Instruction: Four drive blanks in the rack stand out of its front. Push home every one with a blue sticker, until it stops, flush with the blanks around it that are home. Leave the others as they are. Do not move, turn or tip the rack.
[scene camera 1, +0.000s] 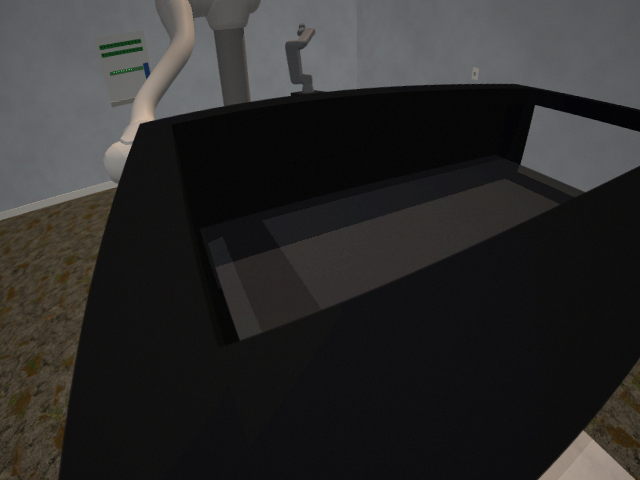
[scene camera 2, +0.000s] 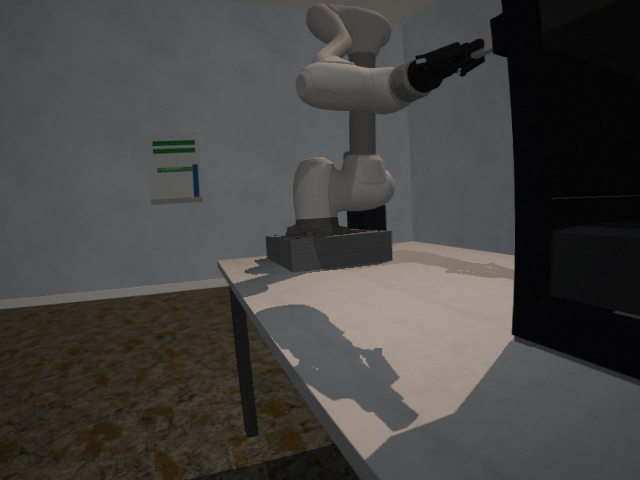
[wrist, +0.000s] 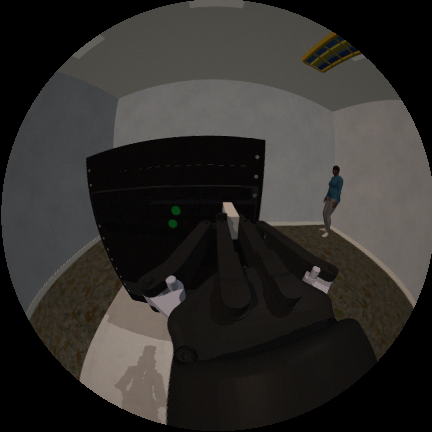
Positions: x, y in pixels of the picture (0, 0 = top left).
Labels:
my gripper: scene camera 2; wrist; not seen in scene camera 1 (hidden by a black rack)
black rack: scene camera 1 359, 277; scene camera 2 566, 73; wrist 142, 214
same spot on my gripper: (scene camera 2: 461, 59) = (wrist: 239, 244)

